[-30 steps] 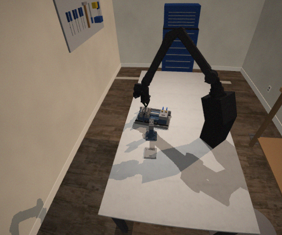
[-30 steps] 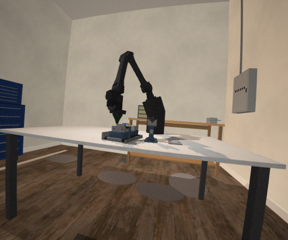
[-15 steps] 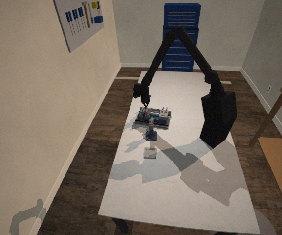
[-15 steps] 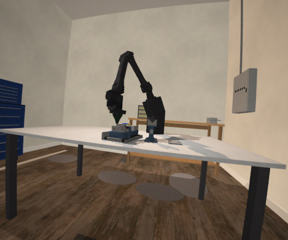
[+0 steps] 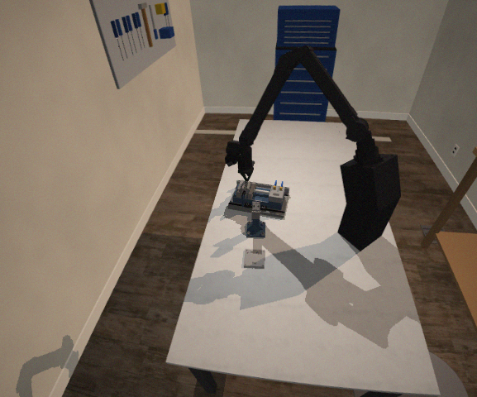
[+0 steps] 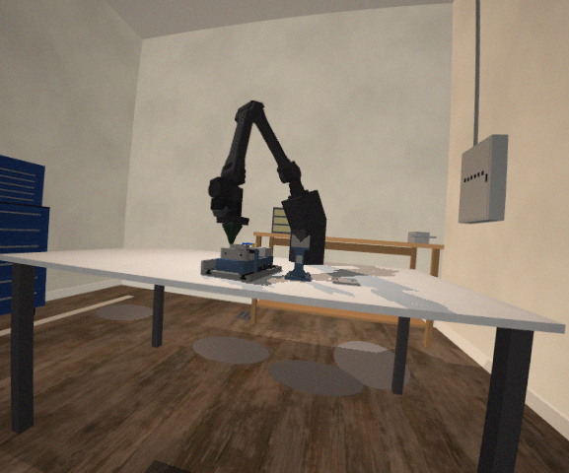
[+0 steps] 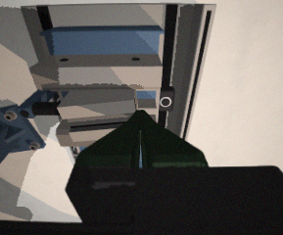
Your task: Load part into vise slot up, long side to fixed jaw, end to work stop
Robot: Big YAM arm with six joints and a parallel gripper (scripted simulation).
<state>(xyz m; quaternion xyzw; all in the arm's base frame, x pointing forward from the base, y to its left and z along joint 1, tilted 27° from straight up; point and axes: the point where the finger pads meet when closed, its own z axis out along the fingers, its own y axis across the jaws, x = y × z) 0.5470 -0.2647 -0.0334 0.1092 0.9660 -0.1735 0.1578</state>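
Right now my hand is 3 cm to the right of the part and 2 cm above it. From my hand the other things lie so: moving jaw 4 cm to the left, 4 cm below, 3 cm behind; fixed jaw 4 cm below, 4 cm ahead, 2 cm to the left; work stop rod 8 cm to the left, 3 cm below, 2 cm ahead.
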